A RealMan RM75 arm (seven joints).
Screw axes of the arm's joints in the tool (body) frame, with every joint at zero. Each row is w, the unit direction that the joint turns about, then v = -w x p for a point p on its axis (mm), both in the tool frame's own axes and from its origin. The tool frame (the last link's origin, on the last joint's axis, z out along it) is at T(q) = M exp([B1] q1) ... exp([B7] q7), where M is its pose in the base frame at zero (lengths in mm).
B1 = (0, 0, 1, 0.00, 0.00, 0.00)
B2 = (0, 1, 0, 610.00, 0.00, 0.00)
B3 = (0, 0, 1, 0.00, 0.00, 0.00)
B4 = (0, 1, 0, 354.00, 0.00, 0.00)
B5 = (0, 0, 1, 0.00, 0.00, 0.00)
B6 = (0, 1, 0, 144.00, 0.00, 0.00)
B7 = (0, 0, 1, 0.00, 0.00, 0.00)
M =
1 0 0 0.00
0 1 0 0.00
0 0 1 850.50
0 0 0 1
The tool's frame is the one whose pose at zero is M.
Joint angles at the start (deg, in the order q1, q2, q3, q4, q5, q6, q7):
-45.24, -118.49, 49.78, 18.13, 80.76, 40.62, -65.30
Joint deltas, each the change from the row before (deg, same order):
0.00, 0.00, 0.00, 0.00, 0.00, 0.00, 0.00
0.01, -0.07, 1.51, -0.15, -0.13, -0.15, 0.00
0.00, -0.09, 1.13, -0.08, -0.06, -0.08, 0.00
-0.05, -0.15, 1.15, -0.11, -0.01, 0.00, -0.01
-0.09, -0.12, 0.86, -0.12, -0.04, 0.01, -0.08
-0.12, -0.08, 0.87, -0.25, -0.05, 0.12, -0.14
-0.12, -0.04, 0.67, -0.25, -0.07, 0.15, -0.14
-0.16, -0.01, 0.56, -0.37, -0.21, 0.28, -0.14
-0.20, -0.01, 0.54, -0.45, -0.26, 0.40, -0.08
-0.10, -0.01, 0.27, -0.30, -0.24, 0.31, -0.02
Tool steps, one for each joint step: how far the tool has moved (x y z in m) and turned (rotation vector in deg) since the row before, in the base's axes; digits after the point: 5 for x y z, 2 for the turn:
0.00000, 0.00000, 0.00000, 0.00, 0.00, 0.00
0.00075, -0.00174, -0.00430, -0.97, 0.83, -0.46
0.00084, -0.00142, -0.00346, -0.76, 0.62, -0.41
0.00146, -0.00167, -0.00422, -0.89, 0.58, -0.52
0.00142, -0.00119, -0.00331, -0.69, 0.33, -0.37
0.00132, -0.00144, -0.00349, -0.81, 0.24, -0.35
0.00108, -0.00115, -0.00269, -0.66, 0.12, -0.26
0.00118, -0.00114, -0.00251, -0.65, -0.12, -0.21
0.00147, -0.00129, -0.00272, -0.71, -0.20, -0.28
0.00081, -0.00091, -0.00157, -0.40, -0.24, -0.14

